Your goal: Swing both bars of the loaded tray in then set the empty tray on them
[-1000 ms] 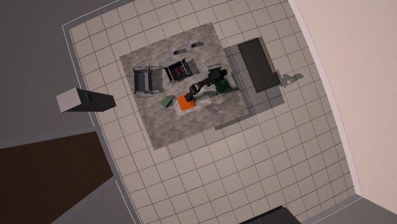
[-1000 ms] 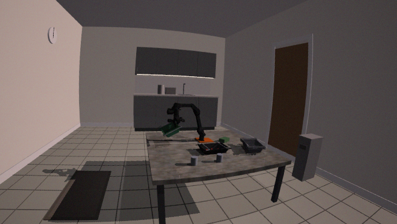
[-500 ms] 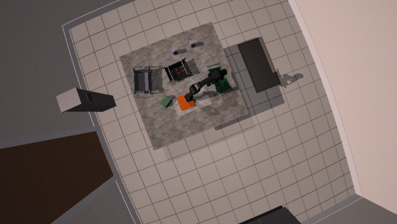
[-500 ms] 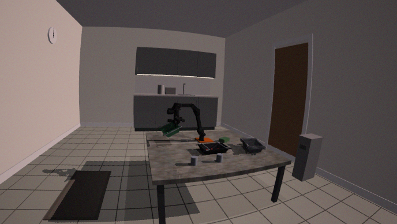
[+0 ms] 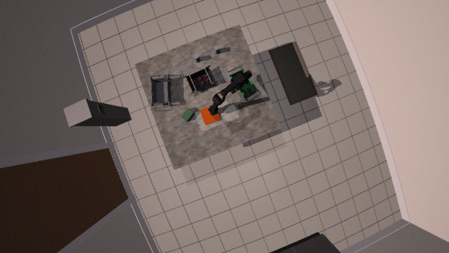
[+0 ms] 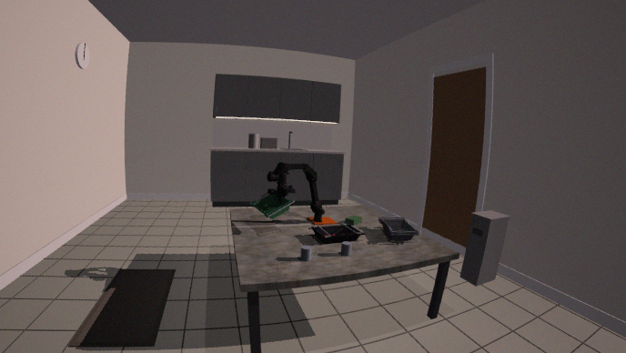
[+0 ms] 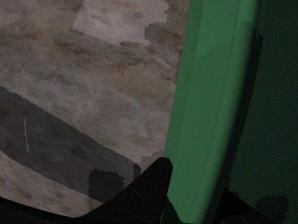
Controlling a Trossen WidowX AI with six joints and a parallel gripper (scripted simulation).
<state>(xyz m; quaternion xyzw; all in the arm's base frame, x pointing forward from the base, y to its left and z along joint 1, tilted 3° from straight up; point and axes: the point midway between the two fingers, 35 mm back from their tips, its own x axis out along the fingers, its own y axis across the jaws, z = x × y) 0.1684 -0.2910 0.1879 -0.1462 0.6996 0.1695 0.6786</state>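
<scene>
Right now the green tray is 3 cm ahead of my gripper tip and 7 cm to the right of it. Also, from my gripper tip: green block: 15 cm behind, 57 cm to the left, 16 cm below.
</scene>
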